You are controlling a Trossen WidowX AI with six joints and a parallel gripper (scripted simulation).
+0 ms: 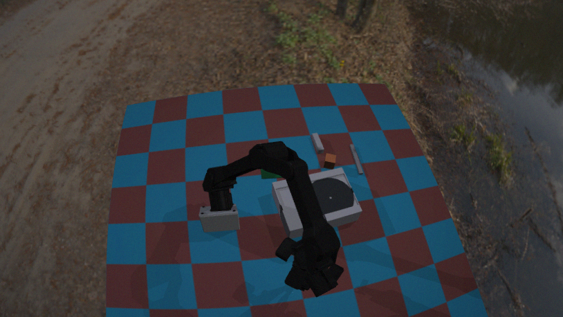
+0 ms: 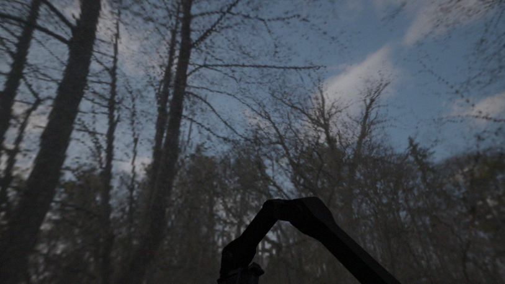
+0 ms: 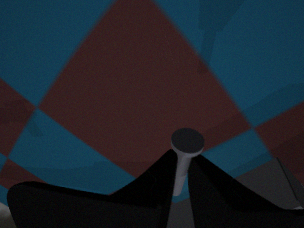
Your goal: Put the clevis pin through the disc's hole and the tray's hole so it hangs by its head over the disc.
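The dark round disc is 240 mm to the left of my gripper tip, 100 mm ahead of it and 10 mm below it. Also, from my gripper tip: steel tray (240 mm to the left, 50 mm ahead, 20 mm below); flat green piece (400 mm to the left, 70 mm below, 70 mm behind); steel clevis pin (10 mm to the left).
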